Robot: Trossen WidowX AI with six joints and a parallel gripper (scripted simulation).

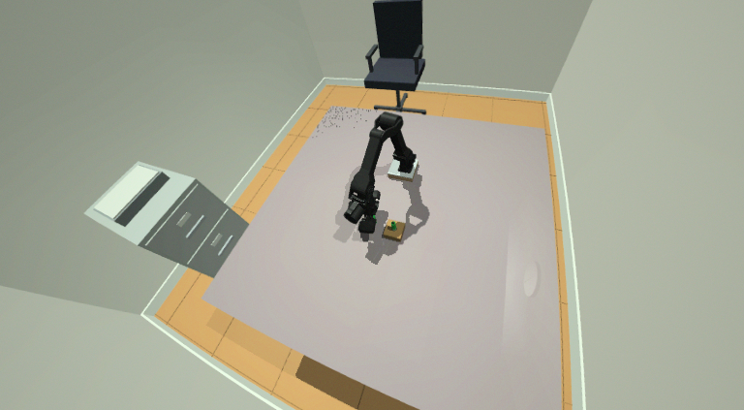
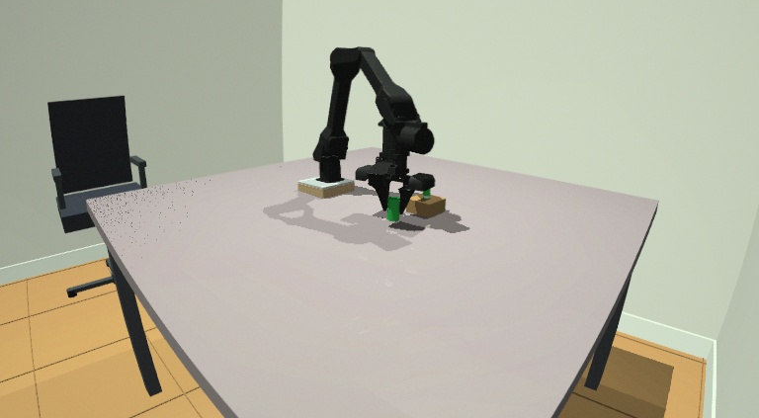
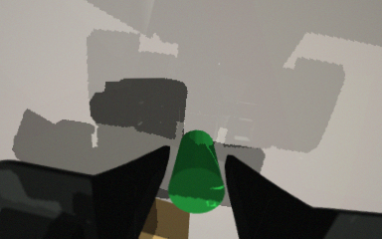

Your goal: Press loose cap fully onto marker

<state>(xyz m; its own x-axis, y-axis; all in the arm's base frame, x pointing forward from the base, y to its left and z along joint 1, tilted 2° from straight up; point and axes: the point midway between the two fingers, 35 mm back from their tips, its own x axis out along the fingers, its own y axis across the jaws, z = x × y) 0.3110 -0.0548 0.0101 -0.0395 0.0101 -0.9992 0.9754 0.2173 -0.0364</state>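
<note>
Now: gripper tip 100 mm to the right of the tan holder block and 20 mm short of it. From my gripper tip the other things lie so: green cap: 10 mm above.
</note>
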